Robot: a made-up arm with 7 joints.
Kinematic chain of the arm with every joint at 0, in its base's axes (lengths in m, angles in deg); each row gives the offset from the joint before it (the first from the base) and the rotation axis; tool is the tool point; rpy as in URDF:
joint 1: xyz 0 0 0 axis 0.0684 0.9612 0.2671
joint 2: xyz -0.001 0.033 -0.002 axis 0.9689 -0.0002 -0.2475
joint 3: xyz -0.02 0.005 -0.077 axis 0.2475 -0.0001 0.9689
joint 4: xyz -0.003 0 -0.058 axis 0.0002 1 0
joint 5: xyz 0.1 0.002 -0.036 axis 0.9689 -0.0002 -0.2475
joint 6: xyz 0.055 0 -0.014 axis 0.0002 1 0
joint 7: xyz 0.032 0 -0.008 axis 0.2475 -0.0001 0.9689
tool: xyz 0 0 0 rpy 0 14.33 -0.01
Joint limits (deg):
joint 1: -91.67..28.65
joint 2: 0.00..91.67
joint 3: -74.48..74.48
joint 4: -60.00..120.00
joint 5: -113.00..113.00
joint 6: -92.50..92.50
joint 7: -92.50..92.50
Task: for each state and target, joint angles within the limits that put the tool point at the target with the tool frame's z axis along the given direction. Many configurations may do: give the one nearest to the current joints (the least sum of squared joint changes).
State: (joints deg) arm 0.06 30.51 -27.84 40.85 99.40 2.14 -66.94
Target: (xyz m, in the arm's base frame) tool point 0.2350 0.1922 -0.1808 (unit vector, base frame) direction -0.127 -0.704 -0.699
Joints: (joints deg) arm -47.46 40.09 -15.70 71.05 92.69 -2.24 -66.94
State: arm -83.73 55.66 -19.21 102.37 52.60 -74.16 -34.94
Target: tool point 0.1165 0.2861 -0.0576 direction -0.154 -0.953 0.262
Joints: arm -81.78 71.26 -35.65 119.86 100.08 -92.50 -34.95
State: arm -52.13 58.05 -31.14 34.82 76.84 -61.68 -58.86
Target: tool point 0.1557 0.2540 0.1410 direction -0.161 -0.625 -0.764
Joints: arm -82.17 91.67 0.82 51.37 84.41 -72.35 -58.86
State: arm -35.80 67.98 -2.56 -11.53 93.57 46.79 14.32
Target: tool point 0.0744 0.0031 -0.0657 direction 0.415 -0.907 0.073
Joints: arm 7.45 46.86 -46.42 -57.02 107.92 84.75 14.32
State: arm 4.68 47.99 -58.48 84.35 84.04 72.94 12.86
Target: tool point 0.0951 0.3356 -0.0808 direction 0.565 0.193 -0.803
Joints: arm -22.46 73.81 -19.97 72.24 49.18 41.93 12.86
